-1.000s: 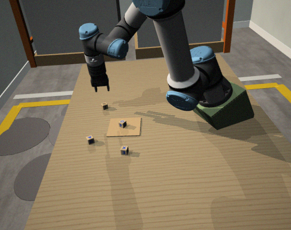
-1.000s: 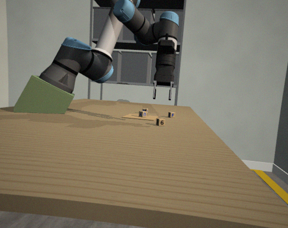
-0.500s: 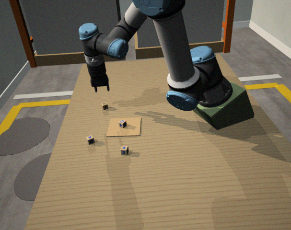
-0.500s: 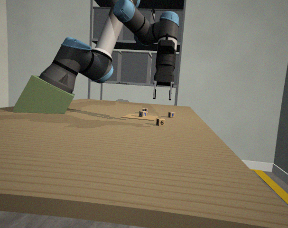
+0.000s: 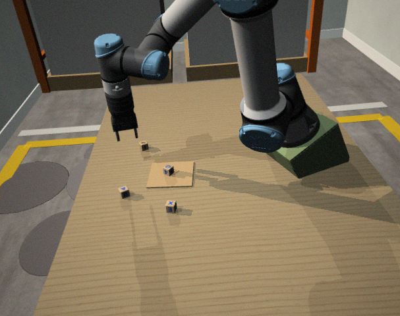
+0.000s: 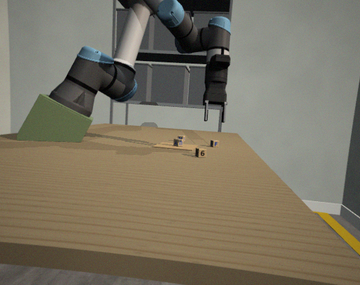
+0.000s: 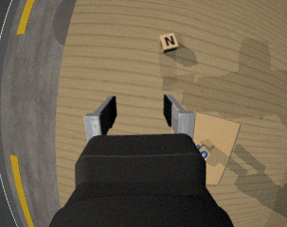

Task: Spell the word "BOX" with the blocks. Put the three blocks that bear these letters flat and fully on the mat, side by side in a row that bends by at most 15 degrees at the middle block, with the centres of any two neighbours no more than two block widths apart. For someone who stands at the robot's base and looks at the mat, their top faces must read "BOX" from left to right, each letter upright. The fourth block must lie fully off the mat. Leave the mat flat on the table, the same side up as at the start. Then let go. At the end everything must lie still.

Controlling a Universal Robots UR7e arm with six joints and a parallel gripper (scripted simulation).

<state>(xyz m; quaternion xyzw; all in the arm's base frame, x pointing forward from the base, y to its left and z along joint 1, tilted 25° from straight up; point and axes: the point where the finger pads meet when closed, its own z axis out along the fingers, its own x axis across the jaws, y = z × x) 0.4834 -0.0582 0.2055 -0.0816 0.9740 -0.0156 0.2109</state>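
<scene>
My hand is 170 mm to the right of the B block and 110 mm above it. The rest, counted from my hand: X block (250 mm to the left, 150 mm behind, 110 mm below); then O block (130 mm behind, 100 mm below, 60 mm to the left); then mat (140 mm behind, 120 mm below, 70 mm to the left).
</scene>
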